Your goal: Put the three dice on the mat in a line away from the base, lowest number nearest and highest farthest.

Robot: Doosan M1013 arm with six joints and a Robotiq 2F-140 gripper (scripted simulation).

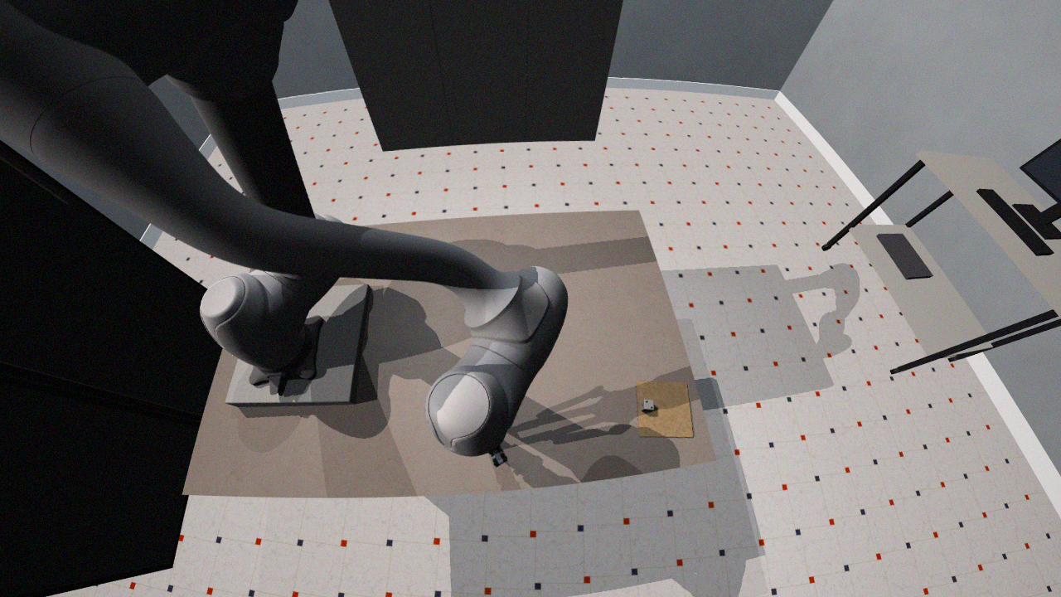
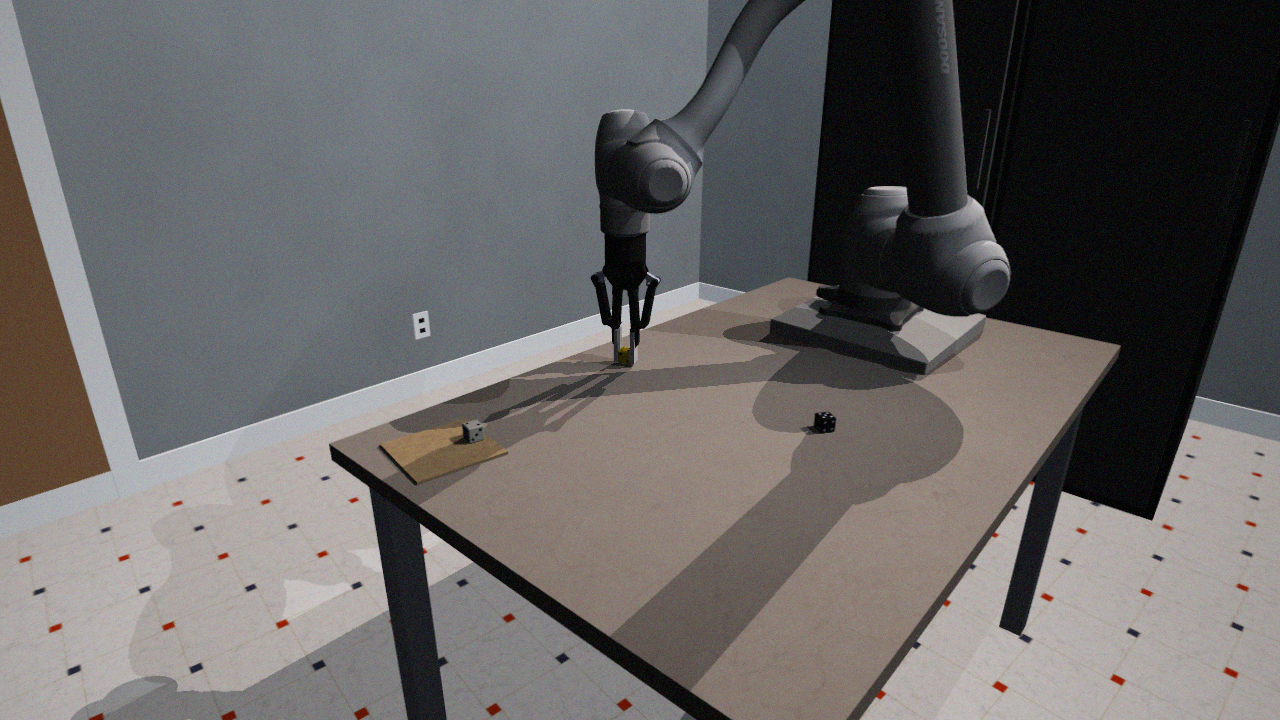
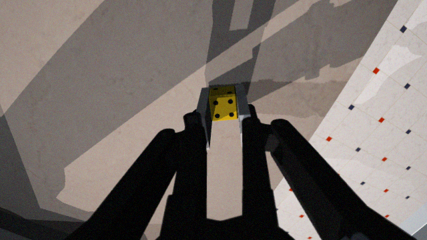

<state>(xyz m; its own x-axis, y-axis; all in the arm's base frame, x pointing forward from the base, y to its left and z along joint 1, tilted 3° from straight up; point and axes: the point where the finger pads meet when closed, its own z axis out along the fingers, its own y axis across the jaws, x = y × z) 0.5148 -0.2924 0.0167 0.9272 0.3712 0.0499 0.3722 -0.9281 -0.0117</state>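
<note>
The tan mat lies 440 mm ahead of my hand and 40 mm below it. Round my hand: black die (420 mm to the left, 30 mm below, 20 mm ahead); then yellow die (20 mm below); then grey die (390 mm ahead, 20 mm below, 10 mm to the left).
</note>
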